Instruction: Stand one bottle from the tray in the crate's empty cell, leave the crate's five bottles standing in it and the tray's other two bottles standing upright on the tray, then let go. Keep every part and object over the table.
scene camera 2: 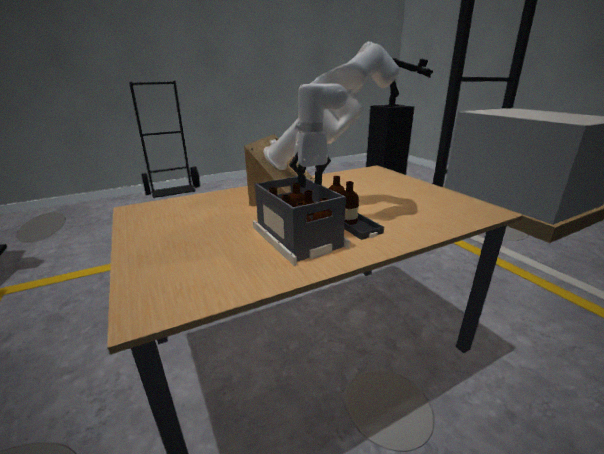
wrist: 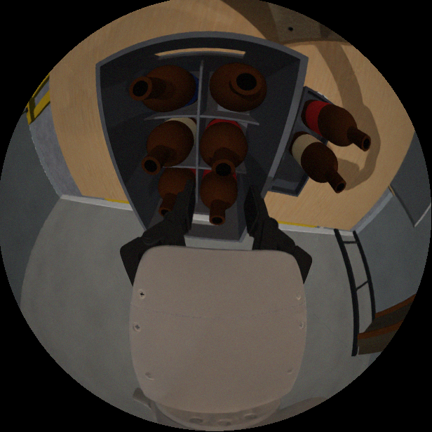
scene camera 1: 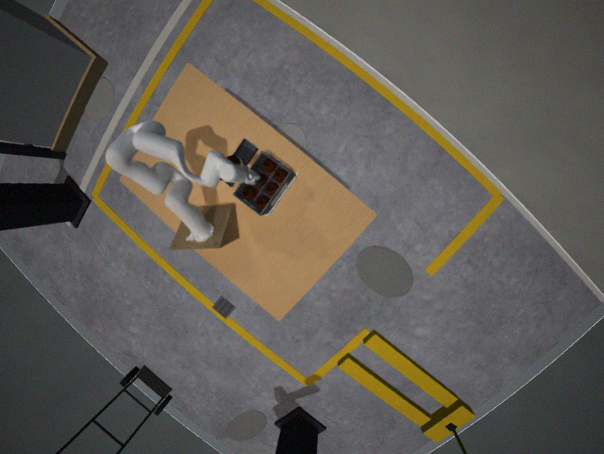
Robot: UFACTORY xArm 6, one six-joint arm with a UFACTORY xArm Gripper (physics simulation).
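Observation:
My gripper: in the pictures, wrist view too. Red-labelled brown bottle: in the pictures.

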